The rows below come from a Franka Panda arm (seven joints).
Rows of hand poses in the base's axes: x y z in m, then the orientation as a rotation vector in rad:
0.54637, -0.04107, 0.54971, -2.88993, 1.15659, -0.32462
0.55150, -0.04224, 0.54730, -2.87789, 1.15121, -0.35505
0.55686, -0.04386, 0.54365, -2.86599, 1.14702, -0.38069
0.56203, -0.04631, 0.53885, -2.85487, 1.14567, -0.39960
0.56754, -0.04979, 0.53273, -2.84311, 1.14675, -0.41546
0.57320, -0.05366, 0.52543, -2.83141, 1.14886, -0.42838
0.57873, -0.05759, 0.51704, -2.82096, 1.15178, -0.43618
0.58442, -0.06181, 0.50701, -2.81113, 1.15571, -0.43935
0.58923, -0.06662, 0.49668, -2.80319, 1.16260, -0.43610
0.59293, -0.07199, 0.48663, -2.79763, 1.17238, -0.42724
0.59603, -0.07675, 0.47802, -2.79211, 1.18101, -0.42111
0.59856, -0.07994, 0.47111, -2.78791, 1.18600, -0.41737
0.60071, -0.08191, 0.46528, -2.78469, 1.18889, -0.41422
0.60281, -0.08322, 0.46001, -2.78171, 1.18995, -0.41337
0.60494, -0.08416, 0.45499, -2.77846, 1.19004, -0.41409
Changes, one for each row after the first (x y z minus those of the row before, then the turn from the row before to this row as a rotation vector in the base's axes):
0.00513, -0.00117, -0.00241, 0.00148, -0.02244, 0.00123
0.00536, -0.00162, -0.00365, 0.00239, -0.01958, 0.00056
0.00517, -0.00245, -0.00480, 0.00314, -0.01517, -0.00102
0.00551, -0.00348, -0.00612, 0.00402, -0.01343, -0.00259
0.00566, -0.00387, -0.00730, 0.00468, -0.01167, -0.00318
0.00553, -0.00393, -0.00839, 0.00523, -0.00824, -0.00340
0.00569, -0.00422, -0.01003, 0.00615, -0.00531, -0.00382
0.00481, -0.00481, -0.01033, 0.00620, -0.00053, -0.00526
0.00370, -0.00537, -0.01005, 0.00556, 0.00404, -0.00662
0.00310, -0.00476, -0.00861, 0.00475, 0.00241, -0.00601
0.00253, -0.00319, -0.00691, 0.00364, 0.00108, -0.00361
0.00215, -0.00197, -0.00583, 0.00313, 0.00082, -0.00215
0.00210, -0.00131, -0.00527, 0.00253, -0.00064, -0.00105
0.00213, -0.00094, -0.00502, 0.00242, -0.00178, -0.00053

